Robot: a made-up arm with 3 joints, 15 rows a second.
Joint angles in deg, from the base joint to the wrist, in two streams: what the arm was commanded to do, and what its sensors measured. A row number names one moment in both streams.
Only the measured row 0 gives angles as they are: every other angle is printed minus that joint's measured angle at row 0.
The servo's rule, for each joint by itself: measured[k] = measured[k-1] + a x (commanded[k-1-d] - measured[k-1]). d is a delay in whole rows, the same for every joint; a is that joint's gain. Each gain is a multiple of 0.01, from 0.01 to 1. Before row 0 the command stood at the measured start. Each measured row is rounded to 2 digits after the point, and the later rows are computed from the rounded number. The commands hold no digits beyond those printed.
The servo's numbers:
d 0
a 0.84 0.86 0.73
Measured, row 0: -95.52, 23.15, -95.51
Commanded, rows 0 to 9: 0.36, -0.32, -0.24; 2.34, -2.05, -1.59; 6.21, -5.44, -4.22; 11.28, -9.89, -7.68; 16.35, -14.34, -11.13; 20.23, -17.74, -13.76; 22.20, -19.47, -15.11; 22.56, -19.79, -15.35; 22.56, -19.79, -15.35; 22.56, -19.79, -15.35
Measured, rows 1 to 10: 0.30, -0.28, -0.18; 2.01, -1.80, -1.21; 5.54, -4.93, -3.41; 10.36, -9.20, -6.53; 15.39, -13.62, -9.89; 19.46, -17.16, -12.72; 21.76, -19.15, -14.46; 22.43, -19.70, -15.11; 22.54, -19.78, -15.29; 22.56, -19.79, -15.33
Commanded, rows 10 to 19: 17.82, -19.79, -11.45; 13.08, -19.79, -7.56; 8.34, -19.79, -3.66; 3.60, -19.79, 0.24; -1.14, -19.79, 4.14; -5.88, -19.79, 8.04; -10.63, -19.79, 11.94; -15.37, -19.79, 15.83; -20.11, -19.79, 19.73; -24.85, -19.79, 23.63
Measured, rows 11 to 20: 18.58, -19.79, -12.50; 13.96, -19.79, -8.89; 9.24, -19.79, -5.07; 4.50, -19.79, -1.19; -0.24, -19.79, 2.70; -4.98, -19.79, 6.60; -9.73, -19.79, 10.50; -14.47, -19.79, 14.39; -19.21, -19.79, 18.29; -23.95, -19.79, 22.19
